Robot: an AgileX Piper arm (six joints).
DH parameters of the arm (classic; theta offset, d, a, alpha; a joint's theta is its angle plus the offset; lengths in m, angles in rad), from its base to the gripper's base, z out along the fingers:
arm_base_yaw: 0 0.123 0 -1.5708
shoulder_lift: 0.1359 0 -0.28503 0
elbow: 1.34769 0 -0.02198 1.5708
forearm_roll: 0 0.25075 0 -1.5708
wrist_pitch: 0 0 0 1.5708
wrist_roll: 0 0.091 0 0
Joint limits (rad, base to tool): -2.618..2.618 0..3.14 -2.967..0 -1.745..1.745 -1.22..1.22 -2.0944..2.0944
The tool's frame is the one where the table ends.
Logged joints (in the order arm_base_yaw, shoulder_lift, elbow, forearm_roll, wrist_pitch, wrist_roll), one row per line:
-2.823 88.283 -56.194 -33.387 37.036 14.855
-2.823 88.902 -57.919 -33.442 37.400 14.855
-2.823 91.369 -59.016 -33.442 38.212 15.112
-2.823 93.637 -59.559 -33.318 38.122 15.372
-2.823 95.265 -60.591 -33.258 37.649 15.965
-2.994 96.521 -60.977 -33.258 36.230 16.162
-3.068 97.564 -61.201 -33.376 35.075 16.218
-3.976 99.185 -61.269 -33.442 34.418 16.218
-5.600 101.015 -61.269 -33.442 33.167 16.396
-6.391 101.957 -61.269 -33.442 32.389 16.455
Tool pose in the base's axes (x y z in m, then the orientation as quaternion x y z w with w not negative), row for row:
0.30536 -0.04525 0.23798 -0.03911 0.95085 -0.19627 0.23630
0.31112 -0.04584 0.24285 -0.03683 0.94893 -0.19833 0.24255
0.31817 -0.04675 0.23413 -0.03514 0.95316 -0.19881 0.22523
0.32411 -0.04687 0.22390 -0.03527 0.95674 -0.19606 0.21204
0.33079 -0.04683 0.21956 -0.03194 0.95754 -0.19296 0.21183
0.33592 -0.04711 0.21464 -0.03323 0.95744 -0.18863 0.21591
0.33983 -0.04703 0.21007 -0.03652 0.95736 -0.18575 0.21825
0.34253 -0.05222 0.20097 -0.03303 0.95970 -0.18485 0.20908
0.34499 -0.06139 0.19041 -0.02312 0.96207 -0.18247 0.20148
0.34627 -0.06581 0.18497 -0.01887 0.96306 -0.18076 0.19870
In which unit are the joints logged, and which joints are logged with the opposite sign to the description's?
The joints are logged in degrees. Opposite sign: none.
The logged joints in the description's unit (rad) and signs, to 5 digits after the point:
-0.04927 1.54083 -0.98077 -0.58271 0.64640 0.25927
-0.04927 1.55163 -1.01088 -0.58367 0.65275 0.25927
-0.04927 1.59469 -1.03002 -0.58367 0.66693 0.26375
-0.04927 1.63427 -1.03950 -0.58151 0.66535 0.26829
-0.04927 1.66269 -1.05751 -0.58046 0.65710 0.27864
-0.05226 1.68461 -1.06425 -0.58046 0.63233 0.28208
-0.05355 1.70281 -1.06816 -0.58252 0.61217 0.28306
-0.06939 1.73110 -1.06935 -0.58367 0.60071 0.28306
-0.09774 1.76304 -1.06935 -0.58367 0.57887 0.28616
-0.11154 1.77949 -1.06935 -0.58367 0.56529 0.28719

